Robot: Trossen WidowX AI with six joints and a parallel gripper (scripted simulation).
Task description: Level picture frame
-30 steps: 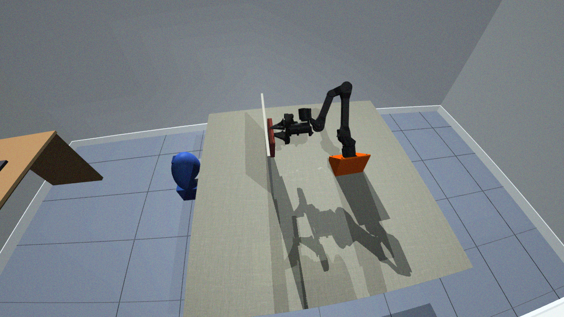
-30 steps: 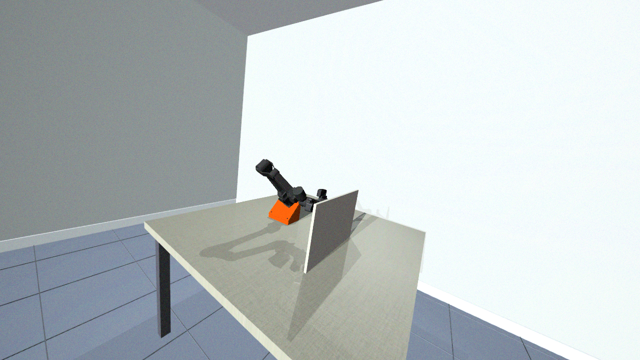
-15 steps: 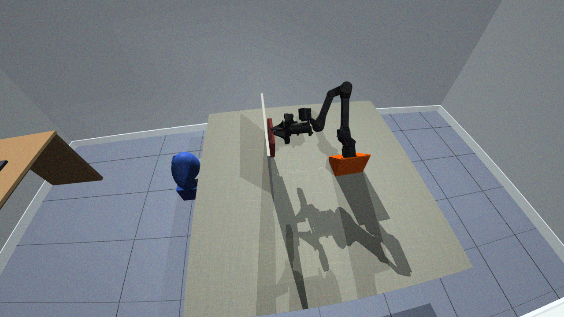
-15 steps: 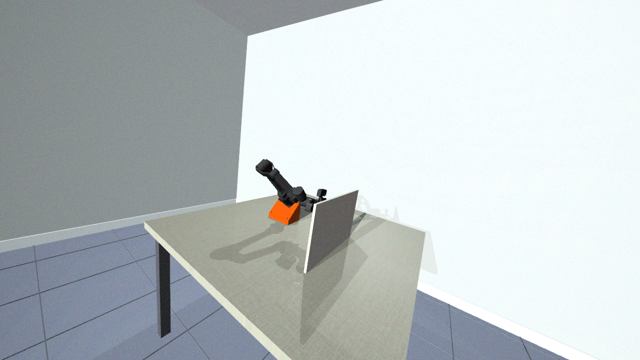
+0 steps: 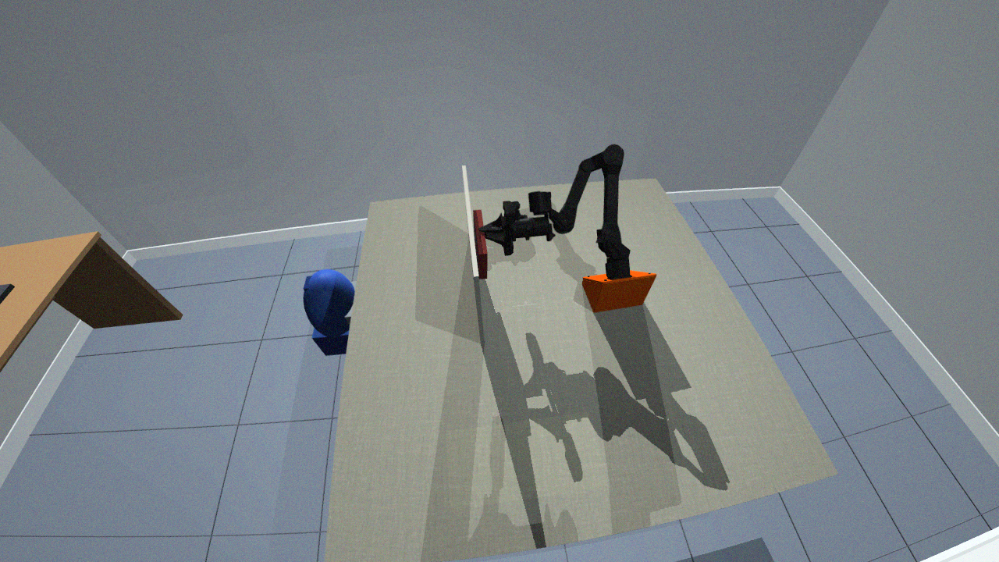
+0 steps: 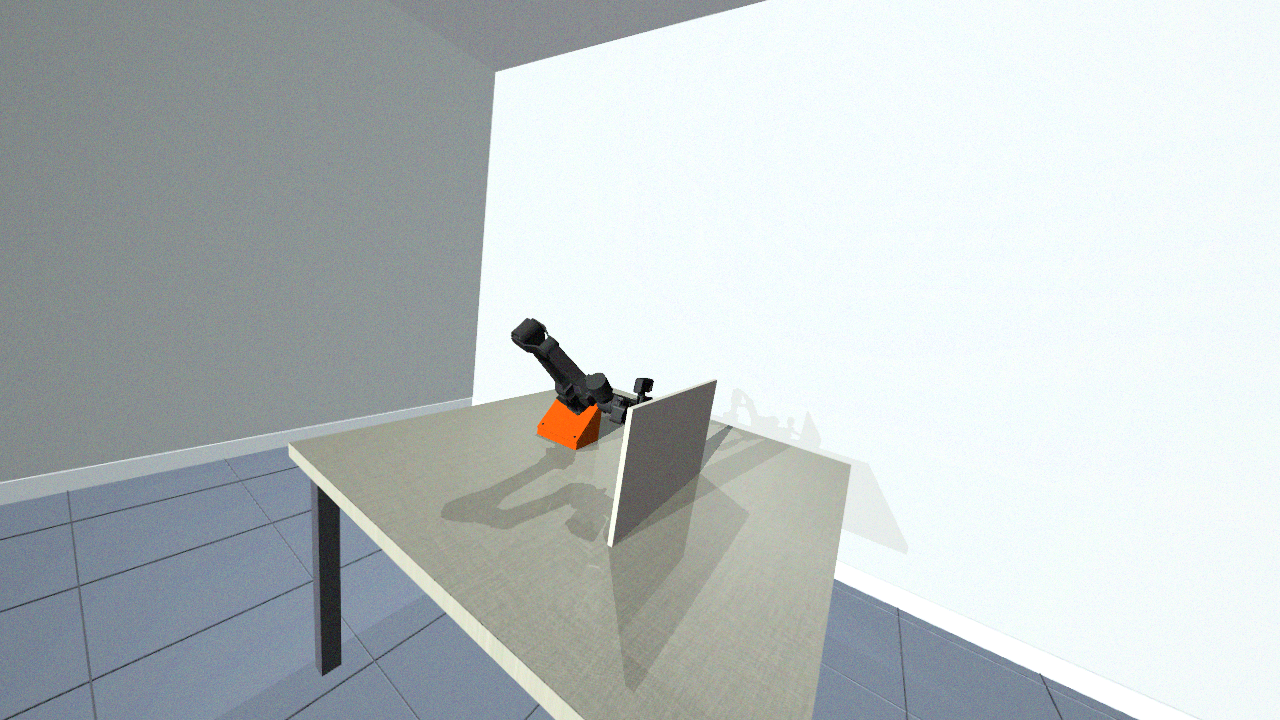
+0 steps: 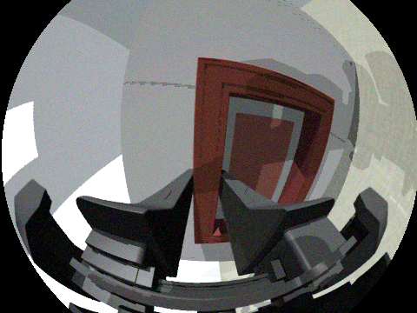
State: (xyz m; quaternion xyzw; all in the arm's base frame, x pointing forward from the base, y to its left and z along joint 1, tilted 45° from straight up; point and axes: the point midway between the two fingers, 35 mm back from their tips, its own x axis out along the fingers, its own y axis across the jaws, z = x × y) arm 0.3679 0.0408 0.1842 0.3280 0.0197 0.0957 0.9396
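My gripper tip is now 50 mm above the dark red picture frame and 10 mm short of it. From my gripper tip the other things lie so: white wall panel (70 mm below, 20 mm ahead, 10 mm to the left).
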